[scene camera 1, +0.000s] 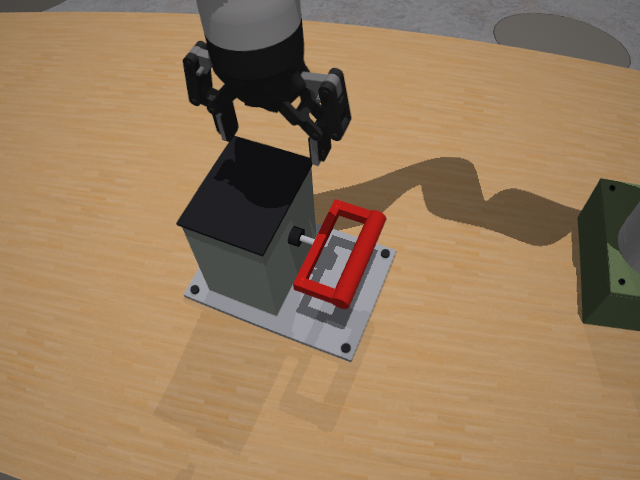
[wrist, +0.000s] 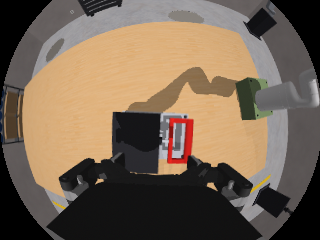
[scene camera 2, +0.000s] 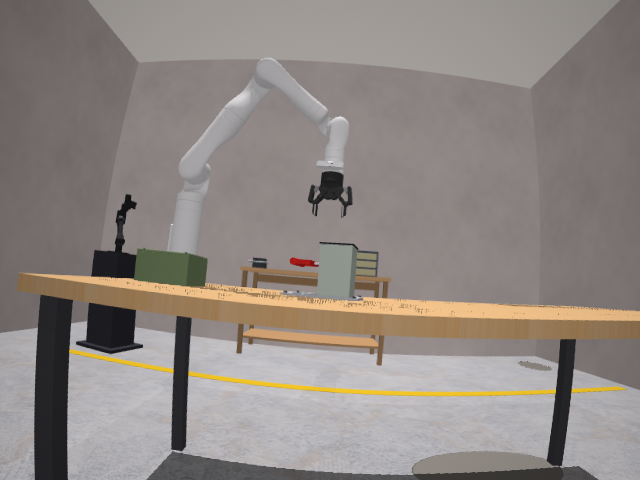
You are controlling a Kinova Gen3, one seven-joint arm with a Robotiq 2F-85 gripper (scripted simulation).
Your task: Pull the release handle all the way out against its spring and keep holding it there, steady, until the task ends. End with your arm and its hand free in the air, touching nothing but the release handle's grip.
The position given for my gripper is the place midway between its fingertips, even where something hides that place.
Observation:
In view: my gripper [scene camera 1: 273,146], a box [scene camera 1: 244,223] and a grey baseplate [wrist: 179,128].
My gripper is seen too in the wrist view [wrist: 155,161] and in scene camera 2 [scene camera 2: 328,216]. The box is seen too in the wrist view [wrist: 137,135].

